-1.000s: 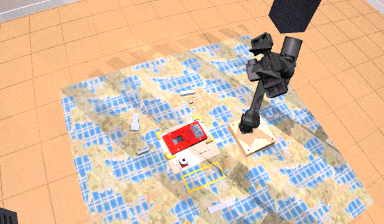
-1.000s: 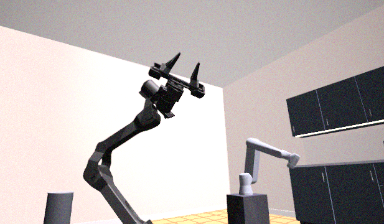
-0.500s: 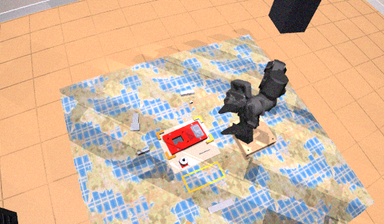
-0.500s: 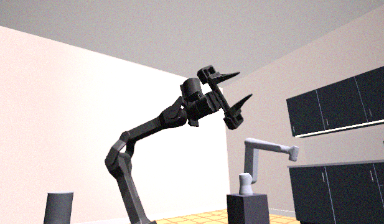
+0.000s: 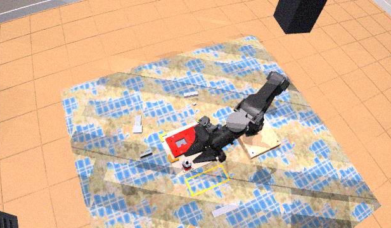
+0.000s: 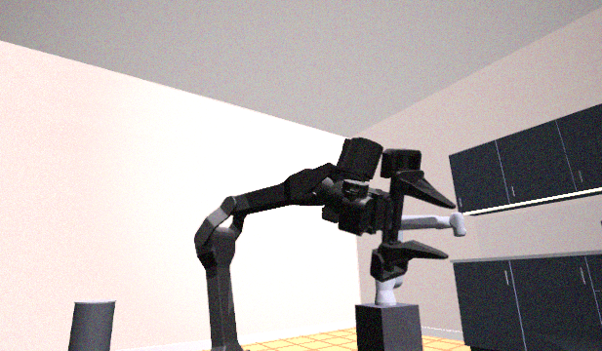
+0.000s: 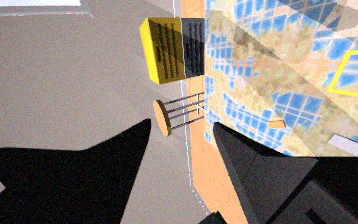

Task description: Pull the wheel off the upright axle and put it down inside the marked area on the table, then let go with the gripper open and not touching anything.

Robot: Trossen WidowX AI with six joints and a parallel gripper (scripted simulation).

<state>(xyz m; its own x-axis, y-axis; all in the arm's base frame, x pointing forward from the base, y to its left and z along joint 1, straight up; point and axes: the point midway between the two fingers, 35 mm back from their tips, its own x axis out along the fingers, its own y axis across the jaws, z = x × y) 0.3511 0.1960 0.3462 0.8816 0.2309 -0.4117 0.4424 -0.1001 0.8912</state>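
My gripper tip is 33 cm above the white wheel, 10 cm to the left of it and 3 cm past it.
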